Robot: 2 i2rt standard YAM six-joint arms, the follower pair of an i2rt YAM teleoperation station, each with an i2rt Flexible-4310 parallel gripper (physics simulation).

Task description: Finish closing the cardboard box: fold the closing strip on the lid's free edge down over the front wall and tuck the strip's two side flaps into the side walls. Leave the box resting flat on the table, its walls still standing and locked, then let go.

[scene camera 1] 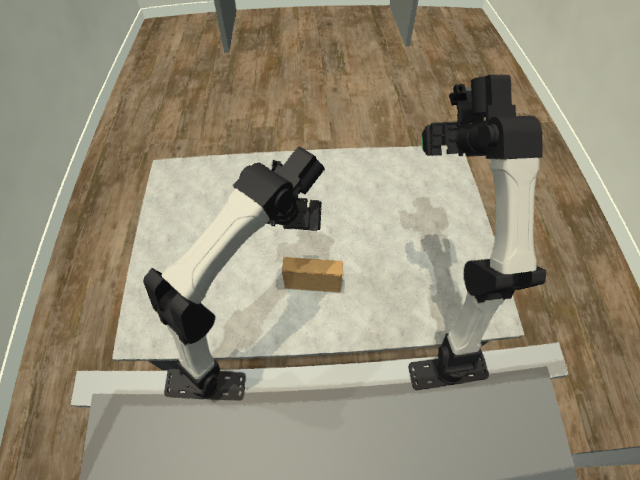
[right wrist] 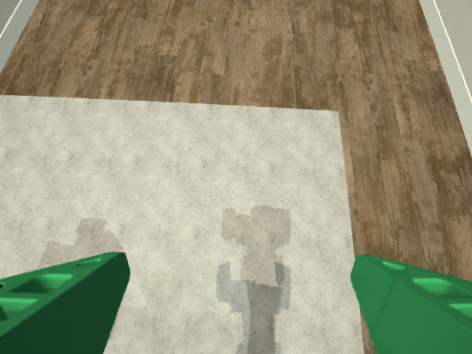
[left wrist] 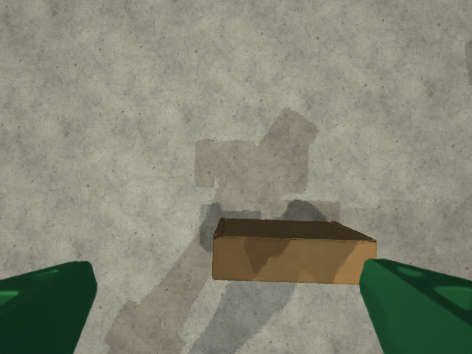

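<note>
The small brown cardboard box [scene camera 1: 312, 282] [left wrist: 285, 260] stands on the table. In scene camera 1 its lighter top and darker near side show. In the left wrist view a dark face lies along its upper edge, with thin edges at the corners; I cannot tell the closing strip or side flaps apart. My left gripper [scene camera 1: 313, 215] [left wrist: 229, 272] is open, above the table beyond the box; its right-hand fingertip in the left wrist view overlaps the box's corner. My right gripper [scene camera 1: 429, 140] [right wrist: 240, 264] is open, high near the table's far right corner, away from the box.
The pale table top [scene camera 1: 382, 310] [left wrist: 125, 100] [right wrist: 175, 150] carries arm shadows, some falling across the box. Its far and right edges show in the right wrist view, with wooden floor [scene camera 1: 330, 93] [right wrist: 225, 50] beyond. Two grey panels [scene camera 1: 226, 25] [scene camera 1: 405, 23] stand at the back.
</note>
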